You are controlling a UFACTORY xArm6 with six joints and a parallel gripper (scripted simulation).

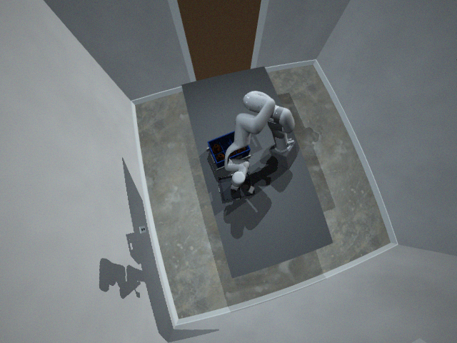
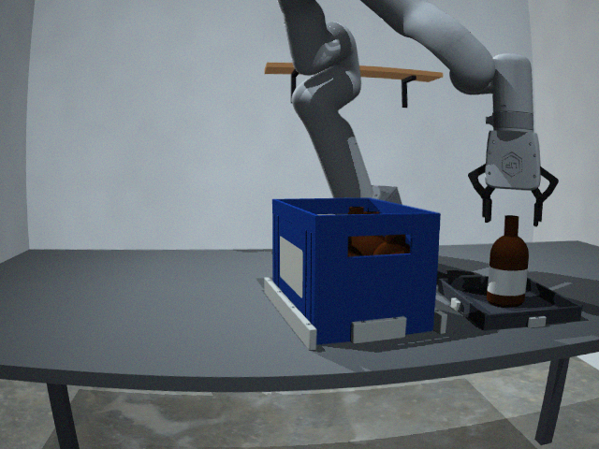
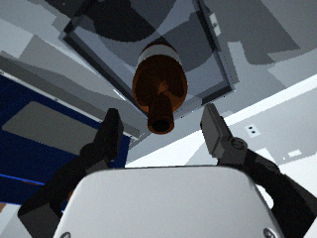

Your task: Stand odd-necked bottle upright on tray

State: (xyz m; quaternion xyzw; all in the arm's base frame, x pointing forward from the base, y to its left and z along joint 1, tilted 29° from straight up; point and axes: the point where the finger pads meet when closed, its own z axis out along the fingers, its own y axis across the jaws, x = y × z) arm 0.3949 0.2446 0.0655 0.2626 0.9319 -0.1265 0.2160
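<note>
Right now my hand is 7 cm above the bottle. The rest, counted from my hand: blue crate: 29 cm to the right, 7 cm below, 2 cm behind; then dark tray: 14 cm below.
</note>
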